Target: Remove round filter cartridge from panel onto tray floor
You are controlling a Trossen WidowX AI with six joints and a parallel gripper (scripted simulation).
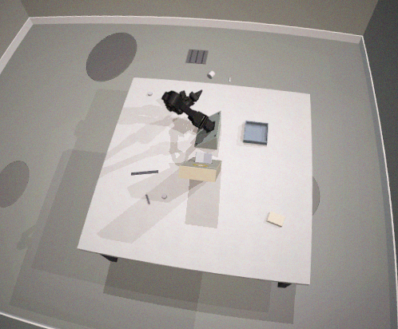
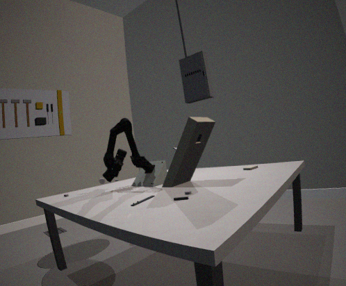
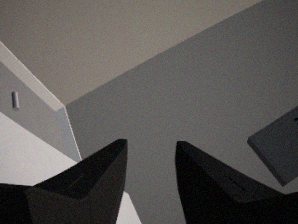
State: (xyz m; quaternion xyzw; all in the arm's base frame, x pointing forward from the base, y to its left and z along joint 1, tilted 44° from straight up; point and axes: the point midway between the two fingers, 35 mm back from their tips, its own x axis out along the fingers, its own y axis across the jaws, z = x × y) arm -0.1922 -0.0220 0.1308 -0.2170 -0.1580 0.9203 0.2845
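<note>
Right now my gripper tip is 60 cm short of the round filter cartridge, 8 cm to the right of it and 9 cm below it. Also, from my gripper tip: blue-grey tray 17 cm ahead, 37 cm to the left, 17 cm below; then short dark piece 70 cm ahead, 23 cm to the right, 17 cm below; then tan block 73 cm ahead, 52 cm to the left, 17 cm below.
</note>
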